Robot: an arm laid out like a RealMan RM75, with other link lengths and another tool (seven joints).
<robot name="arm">
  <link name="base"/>
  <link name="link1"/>
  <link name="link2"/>
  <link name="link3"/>
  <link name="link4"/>
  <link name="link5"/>
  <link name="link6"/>
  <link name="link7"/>
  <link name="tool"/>
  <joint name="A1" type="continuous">
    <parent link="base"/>
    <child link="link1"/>
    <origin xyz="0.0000 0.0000 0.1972"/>
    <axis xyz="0 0 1"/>
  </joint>
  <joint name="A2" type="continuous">
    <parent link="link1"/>
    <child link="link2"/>
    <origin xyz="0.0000 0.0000 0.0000"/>
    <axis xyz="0 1 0"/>
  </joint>
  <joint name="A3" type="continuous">
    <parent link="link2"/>
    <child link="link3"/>
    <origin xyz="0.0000 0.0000 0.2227"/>
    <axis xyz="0 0 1"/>
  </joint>
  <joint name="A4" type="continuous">
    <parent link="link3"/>
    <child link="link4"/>
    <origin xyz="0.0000 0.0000 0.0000"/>
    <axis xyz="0 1 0"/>
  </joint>
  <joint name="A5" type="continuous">
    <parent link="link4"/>
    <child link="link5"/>
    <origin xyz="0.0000 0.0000 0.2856"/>
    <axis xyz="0 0 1"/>
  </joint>
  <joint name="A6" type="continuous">
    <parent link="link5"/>
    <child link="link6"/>
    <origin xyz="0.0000 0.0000 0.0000"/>
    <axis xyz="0 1 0"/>
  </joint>
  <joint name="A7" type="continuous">
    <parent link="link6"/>
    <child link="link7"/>
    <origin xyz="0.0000 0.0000 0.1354"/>
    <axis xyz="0 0 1"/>
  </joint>
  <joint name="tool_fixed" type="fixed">
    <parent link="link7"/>
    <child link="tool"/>
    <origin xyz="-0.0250 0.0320 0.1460" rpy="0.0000 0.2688 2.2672"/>
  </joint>
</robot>
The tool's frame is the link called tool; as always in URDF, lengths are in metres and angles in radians. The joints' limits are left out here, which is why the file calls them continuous.
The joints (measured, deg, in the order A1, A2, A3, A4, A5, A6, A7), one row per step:
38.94, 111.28, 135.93, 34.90, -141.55, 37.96, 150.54
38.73, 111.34, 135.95, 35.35, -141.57, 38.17, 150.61
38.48, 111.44, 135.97, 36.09, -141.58, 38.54, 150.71
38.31, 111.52, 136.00, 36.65, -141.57, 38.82, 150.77
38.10, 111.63, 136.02, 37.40, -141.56, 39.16, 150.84
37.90, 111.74, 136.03, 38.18, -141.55, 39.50, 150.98
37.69, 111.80, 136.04, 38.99, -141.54, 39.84, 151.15
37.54, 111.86, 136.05, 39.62, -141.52, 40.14, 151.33
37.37, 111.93, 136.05, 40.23, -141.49, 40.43, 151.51
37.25, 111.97, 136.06, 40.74, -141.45, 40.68, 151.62
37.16, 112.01, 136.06, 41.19, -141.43, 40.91, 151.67
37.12, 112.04, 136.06, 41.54, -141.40, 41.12, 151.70
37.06, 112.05, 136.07, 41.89, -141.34, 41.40, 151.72
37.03, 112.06, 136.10, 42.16, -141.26, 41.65, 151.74
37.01, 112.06, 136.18, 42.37, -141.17, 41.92, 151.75
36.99, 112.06, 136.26, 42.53, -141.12, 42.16, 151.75
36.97, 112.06, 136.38, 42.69, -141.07, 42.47, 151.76
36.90, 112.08, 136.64, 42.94, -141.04, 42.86, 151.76
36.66, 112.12, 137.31, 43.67, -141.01, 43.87, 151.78
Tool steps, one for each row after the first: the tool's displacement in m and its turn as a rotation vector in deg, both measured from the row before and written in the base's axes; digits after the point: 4 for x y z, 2 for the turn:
-0.0001, -0.0002, 0.0015, 0.10, 0.01, 0.03
-0.0012, 0.0003, 0.0024, 0.14, 0.03, 0.15
-0.0011, 0.0004, 0.0018, 0.11, 0.03, 0.14
-0.0017, 0.0007, 0.0025, 0.16, 0.01, 0.22
-0.0019, 0.0008, 0.0026, 0.20, 0.04, 0.21
-0.0019, 0.0009, 0.0034, 0.26, 0.01, 0.21
-0.0017, 0.0007, 0.0023, 0.19, 0.08, 0.15
-0.0015, 0.0004, 0.0021, 0.17, 0.09, 0.12
-0.0014, 0.0006, 0.0020, 0.15, 0.05, 0.14
-0.0014, 0.0006, 0.0016, 0.09, 0.00, 0.17
-0.0015, 0.0006, 0.0012, 0.04, 0.02, 0.17
-0.0014, 0.0004, 0.0011, 0.01, 0.06, 0.15
-0.0013, 0.0003, 0.0007, 0.00, 0.10, 0.13
-0.0011, 0.0001, 0.0005, -0.01, 0.16, 0.09
-0.0007, -0.0001, 0.0003, -0.03, 0.12, 0.05
-0.0007, -0.0002, 0.0002, -0.07, 0.18, 0.03
-0.0004, -0.0006, 0.0007, 0.00, 0.25, -0.01
-0.0006, -0.0017, 0.0027, 0.05, 0.56, -0.05

